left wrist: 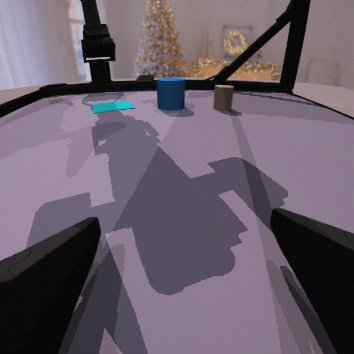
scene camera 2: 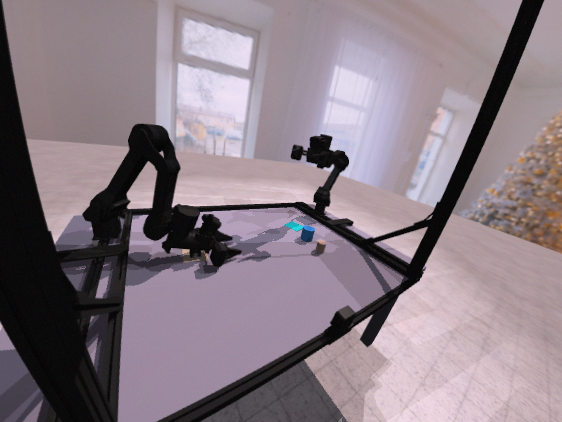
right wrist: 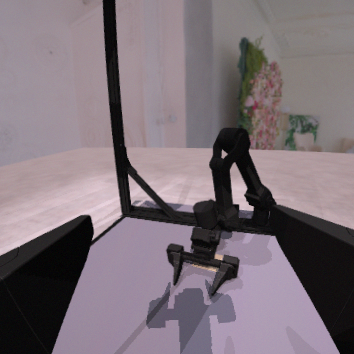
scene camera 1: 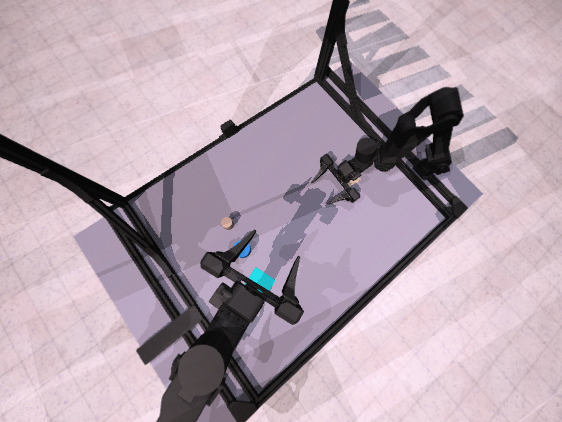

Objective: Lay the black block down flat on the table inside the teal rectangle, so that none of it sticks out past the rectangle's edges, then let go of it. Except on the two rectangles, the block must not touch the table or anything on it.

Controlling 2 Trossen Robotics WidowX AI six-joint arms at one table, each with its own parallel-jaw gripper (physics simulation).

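Pixels of known places: left gripper, fingertip midpoint: [left wrist: 185,221] [scene camera 2: 236,245] [right wrist: 191,289] [scene camera 1: 319,193]; right gripper, fingertip midpoint: [scene camera 2: 302,153] [right wrist: 182,218] [scene camera 1: 277,243]; left arm's base, link origin: [scene camera 2: 107,234] [right wrist: 259,221] [scene camera 1: 423,169]; right arm's base, link origin: [left wrist: 101,82] [scene camera 2: 318,213].
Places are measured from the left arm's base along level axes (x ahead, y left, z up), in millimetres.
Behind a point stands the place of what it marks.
Observation:
The teal rectangle [scene camera 1: 261,279] {y -41, x 704, z -18 mm} [scene camera 2: 294,226] {y -38, x 715, z -18 mm} [left wrist: 113,106] {y -40, x 708, z -18 mm} lies flat on the table; part of the right arm's gripper covers its edge in scene camera 1. A beige rectangle [scene camera 1: 354,181] {y -117, x 235, z -18 mm} [scene camera 2: 187,256] {y -153, x 220, z -18 mm} [right wrist: 218,257] {y -118, x 224, z -18 mm} shows partly beneath my left gripper [scene camera 1: 321,192] {y -154, x 378, z 1 mm} [scene camera 2: 235,245] {y -154, x 378, z 1 mm} [left wrist: 186,217] {y -154, x 378, z 1 mm} [right wrist: 194,290] {y -154, x 378, z 1 mm}, which is open and empty, low over the table, its fingers pointing toward the teal side. The black block cannot be told apart from the dark gripper parts over the beige rectangle. My right gripper [scene camera 1: 276,244] {y -84, x 630, z 327 mm} [right wrist: 182,218] {y -84, x 630, z 327 mm} is open and empty, high above the teal rectangle.
A blue cylinder [scene camera 1: 244,250] {y -142, x 694, z 32 mm} [scene camera 2: 307,234] {y -170, x 680, z 14 mm} [left wrist: 171,94] {y -153, x 673, z 9 mm} stands beside the teal rectangle. A smaller brown cylinder [scene camera 1: 227,223] {y -244, x 689, z 22 mm} [scene camera 2: 320,246] {y -259, x 676, z 11 mm} [left wrist: 223,97] {y -246, x 673, z 4 mm} stands beyond it. Dark frame rails edge the table, with upright posts at its corners.

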